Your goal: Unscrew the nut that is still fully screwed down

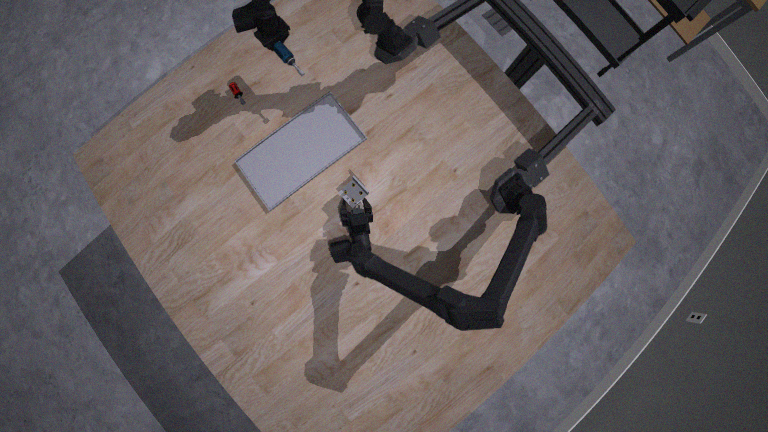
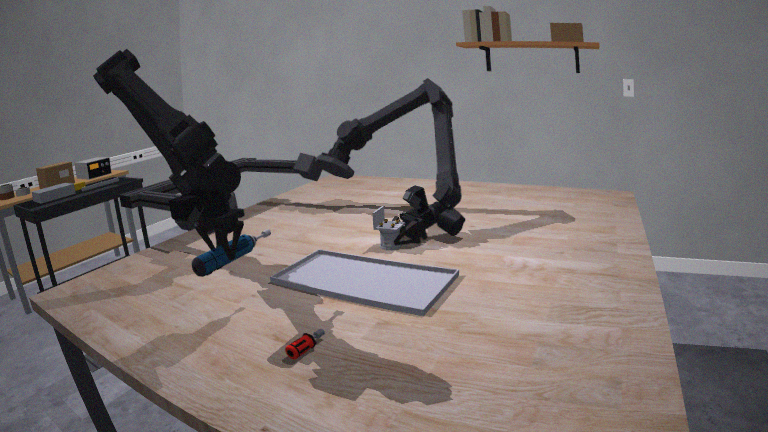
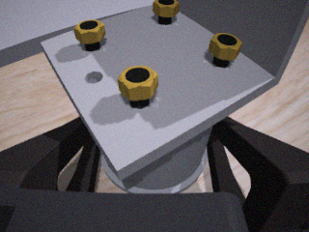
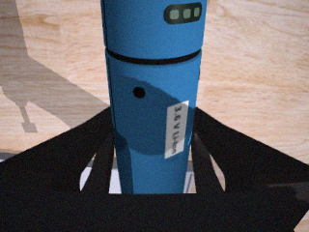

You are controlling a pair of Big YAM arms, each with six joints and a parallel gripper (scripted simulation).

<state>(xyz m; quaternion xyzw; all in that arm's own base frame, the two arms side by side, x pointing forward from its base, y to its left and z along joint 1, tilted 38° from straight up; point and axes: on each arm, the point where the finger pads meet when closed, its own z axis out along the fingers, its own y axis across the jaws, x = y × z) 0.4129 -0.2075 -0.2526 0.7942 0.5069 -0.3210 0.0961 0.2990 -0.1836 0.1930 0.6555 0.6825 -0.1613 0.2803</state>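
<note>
Now: the joint module 1 cm above my left hand. From my left hand the other things lie so: shallow grey tray (5 cm ahead, 24 cm to the right, 2 cm below); then grey bracket plate (5 cm above); then nut (1 cm ahead, 2 cm to the left, 5 cm above).
</note>
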